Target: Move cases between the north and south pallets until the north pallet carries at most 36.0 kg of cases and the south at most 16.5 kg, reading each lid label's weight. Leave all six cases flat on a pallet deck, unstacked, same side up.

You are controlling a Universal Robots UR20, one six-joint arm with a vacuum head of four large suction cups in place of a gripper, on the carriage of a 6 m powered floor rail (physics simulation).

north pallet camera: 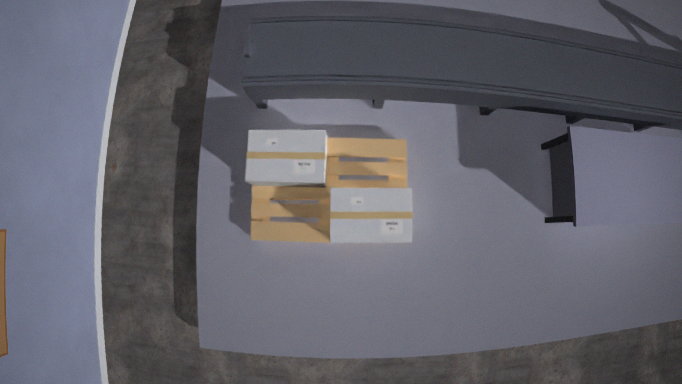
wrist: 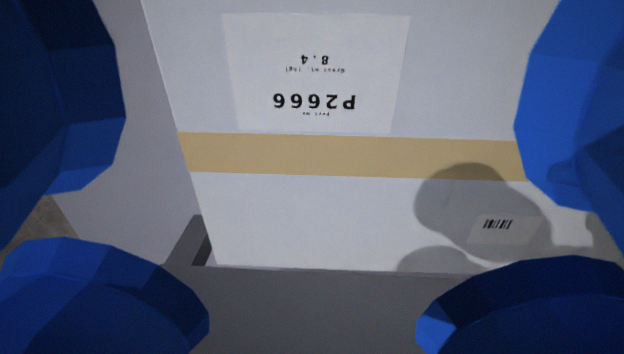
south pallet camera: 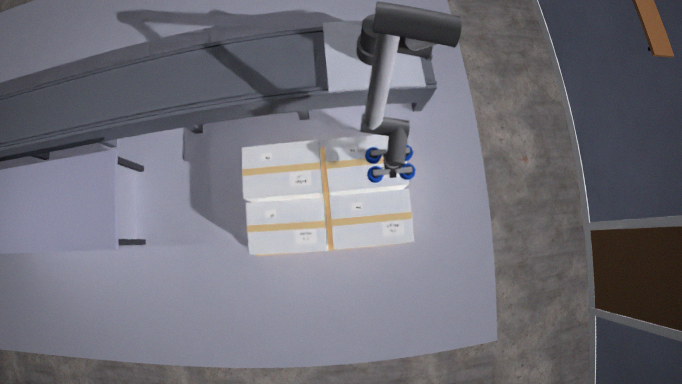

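Where they show: end effector, tool point: (wrist: 314,229); arm's base, origin of the base link: (south pallet camera: 372,51).
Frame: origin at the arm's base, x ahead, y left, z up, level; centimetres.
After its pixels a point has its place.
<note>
My vacuum head (south pallet camera: 392,163) @(x 86.5, y 0.4, z 4.4 cm) (wrist: 312,180) @(x 86.5, y 0.4, z 4.4 cm) has four blue cups. It is open and carries no case. It hangs above the right part of the back right case (south pallet camera: 345,178) @(x 90.8, y -28.7, z -12.6 cm) (wrist: 300,220) @(x 70.9, y 2.4, z -12.7 cm) on the south pallet (south pallet camera: 327,210) @(x 109.1, y -43.8, z -44.8 cm). In the wrist view that case's label is upside down and reads P2666, 8.4 kg. Its back left case (south pallet camera: 267,187) @(x 92.0, y -83.2, z -12.6 cm), front left case (south pallet camera: 275,242) @(x 130.5, y -81.3, z -17.1 cm) and front right case (south pallet camera: 357,234) @(x 129.6, y -24.0, z -14.4 cm) lie flat, unstacked; their weights are too small to read. The north pallet (north pallet camera: 370,169) @(x 84.5, y -550.2, z -42.6 cm) bears a back left case (north pallet camera: 270,172) @(x 91.8, y -621.3, z -14.7 cm) and a front right case (north pallet camera: 355,231) @(x 131.2, y -562.3, z -14.4 cm). Its back right and front left quarters are bare.
The grey floor rail (north pallet camera: 400,55) (south pallet camera: 260,65) runs behind both pallets, with the arm's pale carriage (south pallet camera: 345,70) @(x 14.7, y -21.7, z 0.1 cm) at its south end. A pale table-like block (north pallet camera: 625,175) (south pallet camera: 60,200) with dark supports stands between the pallets. The rail's side also shows low in the wrist view.
</note>
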